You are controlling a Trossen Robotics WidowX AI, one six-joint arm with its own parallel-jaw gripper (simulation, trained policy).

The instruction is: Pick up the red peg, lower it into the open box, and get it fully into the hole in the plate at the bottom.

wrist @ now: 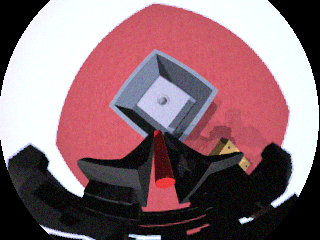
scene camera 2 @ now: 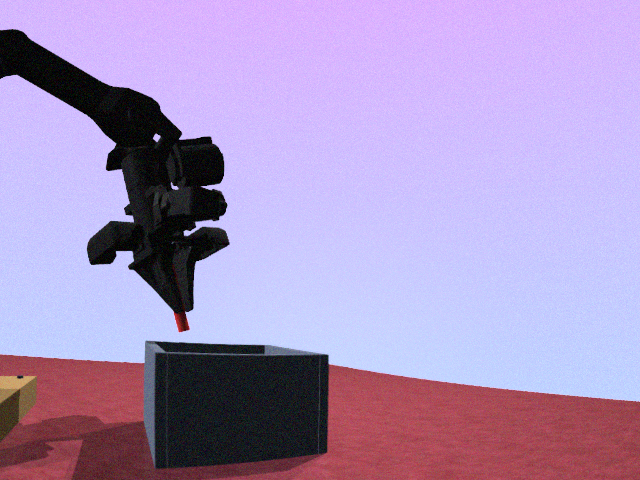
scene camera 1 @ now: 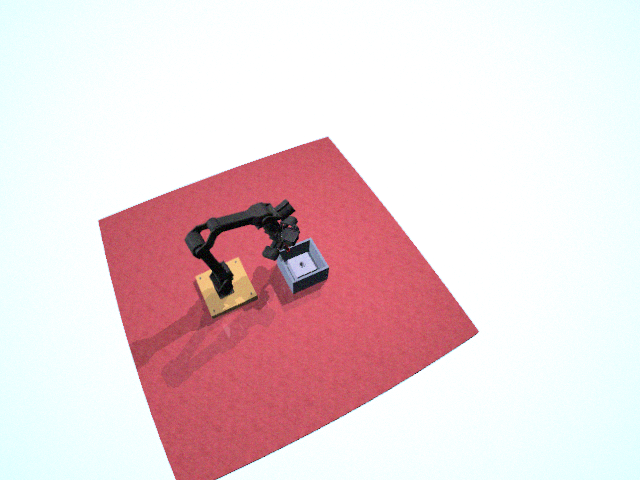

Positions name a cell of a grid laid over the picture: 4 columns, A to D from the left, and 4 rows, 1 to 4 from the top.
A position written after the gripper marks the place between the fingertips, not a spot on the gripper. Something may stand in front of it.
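The gripper (scene camera 2: B3) appears again at (wrist: B3) and at (scene camera 1: B3). There is a grey box (scene camera 2: B4), and there is a red peg (wrist: C3). A pale plate (wrist: C2) is part of the scene too, though scene camera 2 does not show the plate, hidden by the grey box.
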